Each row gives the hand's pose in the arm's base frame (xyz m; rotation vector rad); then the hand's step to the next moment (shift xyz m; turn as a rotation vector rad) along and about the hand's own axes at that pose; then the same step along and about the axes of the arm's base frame.
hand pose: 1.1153 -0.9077 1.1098 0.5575 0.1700 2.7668
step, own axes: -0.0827 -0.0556 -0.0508 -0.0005 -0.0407 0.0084
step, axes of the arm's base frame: 0.0678 0.0228 -0.0860 0.0151 0.0387 0.0004
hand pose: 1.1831 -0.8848 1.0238 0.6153 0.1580 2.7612
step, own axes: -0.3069 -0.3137 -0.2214 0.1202 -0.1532 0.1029
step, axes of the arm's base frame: 0.2543 0.1901 -0.3753 -0.0175 0.1876 0.1141
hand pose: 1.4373 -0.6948 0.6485 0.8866 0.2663 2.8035
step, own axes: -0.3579 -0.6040 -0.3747 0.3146 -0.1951 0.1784
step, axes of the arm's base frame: 0.1448 0.4579 -0.6346 -0.1245 0.2818 0.2720
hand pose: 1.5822 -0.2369 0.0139 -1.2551 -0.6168 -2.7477
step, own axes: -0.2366 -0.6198 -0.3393 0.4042 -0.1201 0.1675
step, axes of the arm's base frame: -0.2173 0.4140 -0.5802 -0.1760 0.2187 0.3565
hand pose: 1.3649 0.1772 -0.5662 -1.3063 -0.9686 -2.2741
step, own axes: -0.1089 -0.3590 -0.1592 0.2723 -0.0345 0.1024
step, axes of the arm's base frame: -0.2542 0.1376 -0.2873 -0.0976 0.1071 0.2546
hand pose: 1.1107 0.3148 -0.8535 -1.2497 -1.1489 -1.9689
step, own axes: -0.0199 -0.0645 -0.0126 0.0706 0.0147 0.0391
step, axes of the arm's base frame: -0.0478 0.0208 -0.0447 -0.0011 0.0270 0.0775
